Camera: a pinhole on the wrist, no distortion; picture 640 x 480 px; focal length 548.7 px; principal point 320.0 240.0 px. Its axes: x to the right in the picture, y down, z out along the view. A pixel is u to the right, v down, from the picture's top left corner.
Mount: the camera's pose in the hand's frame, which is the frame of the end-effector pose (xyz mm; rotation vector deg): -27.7 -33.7 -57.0 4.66 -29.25 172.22
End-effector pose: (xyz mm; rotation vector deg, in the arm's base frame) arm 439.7 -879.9 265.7 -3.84 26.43 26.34
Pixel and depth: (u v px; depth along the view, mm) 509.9 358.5 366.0
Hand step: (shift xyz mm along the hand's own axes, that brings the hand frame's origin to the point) -147.9 -219.1 270.8
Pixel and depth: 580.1 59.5 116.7
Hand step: -74.6 -31.8 69.3
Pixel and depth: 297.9 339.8 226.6
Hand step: -14.3 -148.3 142.5
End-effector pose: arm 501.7 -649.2 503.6 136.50 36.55 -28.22
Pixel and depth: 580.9 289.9 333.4
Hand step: -176.0 -159.9 258.1
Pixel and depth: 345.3 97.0 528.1
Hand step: -18.7 -77.5 487.4
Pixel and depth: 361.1 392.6 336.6
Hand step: -49.6 -231.3 231.4
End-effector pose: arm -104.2 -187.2 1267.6 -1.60 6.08 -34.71
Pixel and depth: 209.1 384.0 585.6
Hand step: 96.5 -382.0 436.8
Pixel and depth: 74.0 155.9 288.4
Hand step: 116.0 -98.3 220.5
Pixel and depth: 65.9 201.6 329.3
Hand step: 138.5 -133.7 250.6
